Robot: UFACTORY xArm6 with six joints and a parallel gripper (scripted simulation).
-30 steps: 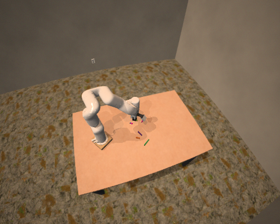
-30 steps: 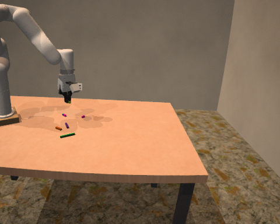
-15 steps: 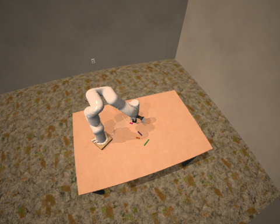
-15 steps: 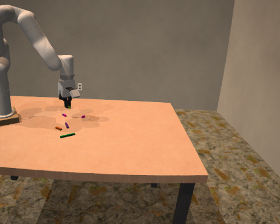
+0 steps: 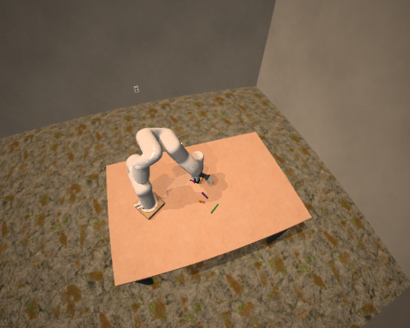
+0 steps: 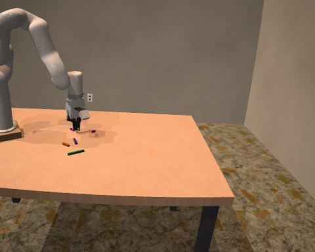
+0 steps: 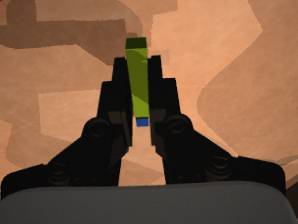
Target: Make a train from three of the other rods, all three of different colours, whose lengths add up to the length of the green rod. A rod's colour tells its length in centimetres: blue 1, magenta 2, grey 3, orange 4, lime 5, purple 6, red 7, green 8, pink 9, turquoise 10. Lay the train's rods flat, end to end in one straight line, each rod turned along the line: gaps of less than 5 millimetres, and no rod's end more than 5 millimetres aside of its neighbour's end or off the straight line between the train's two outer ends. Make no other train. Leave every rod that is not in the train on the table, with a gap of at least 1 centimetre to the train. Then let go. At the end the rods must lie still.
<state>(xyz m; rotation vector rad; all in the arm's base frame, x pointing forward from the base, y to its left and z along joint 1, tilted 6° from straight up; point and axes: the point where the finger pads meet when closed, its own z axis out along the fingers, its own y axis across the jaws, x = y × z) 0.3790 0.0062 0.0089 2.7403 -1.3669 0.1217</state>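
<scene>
Right now the blue rod is 4 cm to the left of my hand, 4 cm below it and 3 cm behind it. Round my hand: orange rod (15 cm to the right, 5 cm behind, 4 cm below); then lime rod (2 cm below); then purple rod (12 cm to the right, 4 cm below, 1 cm behind).
</scene>
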